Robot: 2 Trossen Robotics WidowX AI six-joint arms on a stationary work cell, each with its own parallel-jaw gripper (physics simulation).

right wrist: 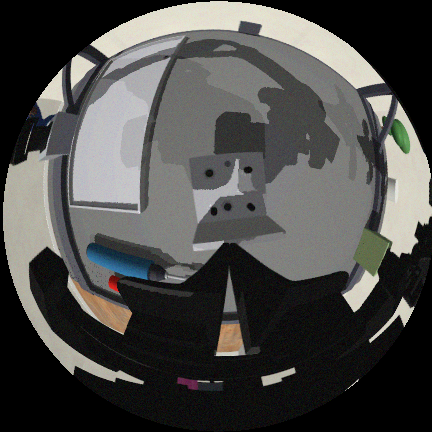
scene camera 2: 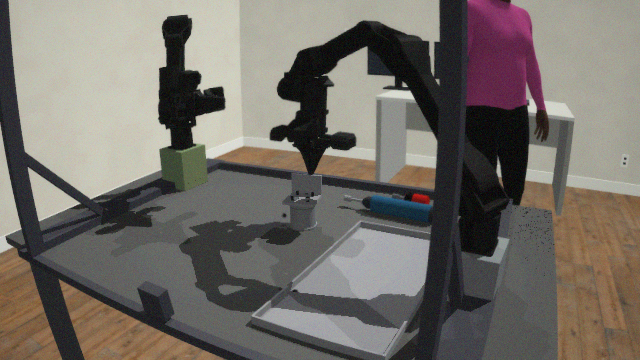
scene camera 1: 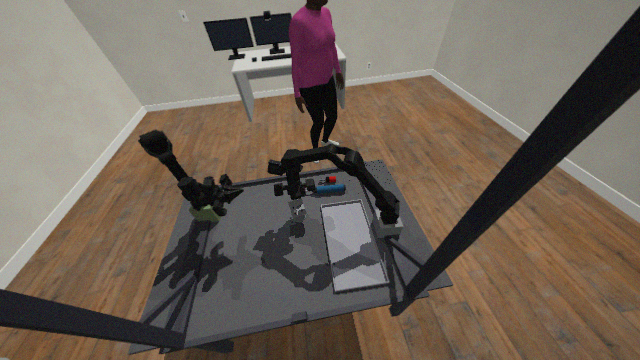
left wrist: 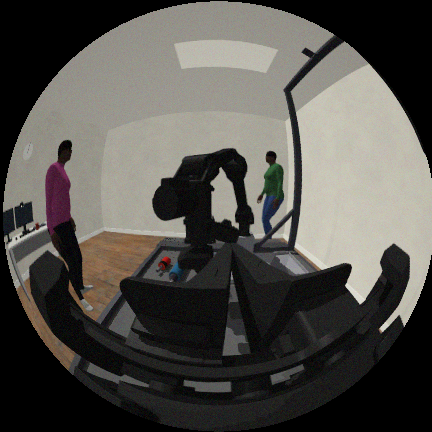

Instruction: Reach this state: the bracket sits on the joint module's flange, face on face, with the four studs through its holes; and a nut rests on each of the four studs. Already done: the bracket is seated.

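Places are measured from the left arm's base along level axes (x ahead, y left, z up), in metres.
Where they show: left gripper, fingertip midpoint: [scene camera 2: 224,100] [scene camera 1: 243,189] [left wrist: 229,248]; right gripper, fingertip midpoint: [right wrist: 228,248] [scene camera 2: 311,174]; left arm's base at its link origin: [scene camera 2: 182,146]; right arm's base at its link origin: [scene camera 2: 477,245] [scene camera 1: 388,217] [left wrist: 243,233].
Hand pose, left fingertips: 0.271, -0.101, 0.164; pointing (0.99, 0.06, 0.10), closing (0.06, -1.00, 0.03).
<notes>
Things, the pixels of their centre, and the offset from my left fingertips, as dx, dy, dz.
- bracket at the middle of its body: [right wrist: 232,191] [scene camera 2: 302,191] [scene camera 1: 297,208] +0.198, +0.018, -0.195
- upright grey joint module at the middle of its body: [right wrist: 227,186] [scene camera 2: 302,210] +0.198, +0.018, -0.240
- small dark piece at the middle of its body: [scene camera 2: 295,292] +0.341, -0.243, -0.271
- pale tray at the middle of its body: [scene camera 2: 369,276] [right wrist: 109,101] [left wrist: 255,265] [scene camera 1: 350,238] +0.432, -0.137, -0.269
- blue tool at the middle of its body: [right wrist: 130,265] [scene camera 2: 389,206] [left wrist: 177,270] [scene camera 1: 324,189] +0.345, +0.169, -0.258
- red-handled tool at the middle of its body: [scene camera 2: 409,199] [left wrist: 162,264] [scene camera 1: 327,179] +0.373, +0.244, -0.260
The bracket [scene camera 1: 296,206] [scene camera 2: 306,183] [right wrist: 229,183] sits on the upright grey joint module [scene camera 2: 302,215], one plate flat and one standing up. Several dark spots show on its flat plate in the right wrist view; I cannot tell exactly which are nuts on studs and which are holes. A small dark piece [scene camera 2: 295,291], perhaps a nut, is at the tray's long side. My right gripper [scene camera 2: 311,173] [right wrist: 228,248] is shut and empty, pointing down above the bracket, near the top of its upright plate. My left gripper [scene camera 1: 242,190] [left wrist: 229,248] is shut and empty, away at the left.
A pale tray [scene camera 1: 360,288] [scene camera 2: 324,255] [right wrist: 105,208] lies beside the module. A blue tool [scene camera 1: 330,189] [scene camera 2: 400,208] [right wrist: 120,260] and a red-handled tool [scene camera 1: 331,179] [scene camera 2: 420,198] lie by the back edge. A small dark dot shows left of the module in scene camera 2.
</notes>
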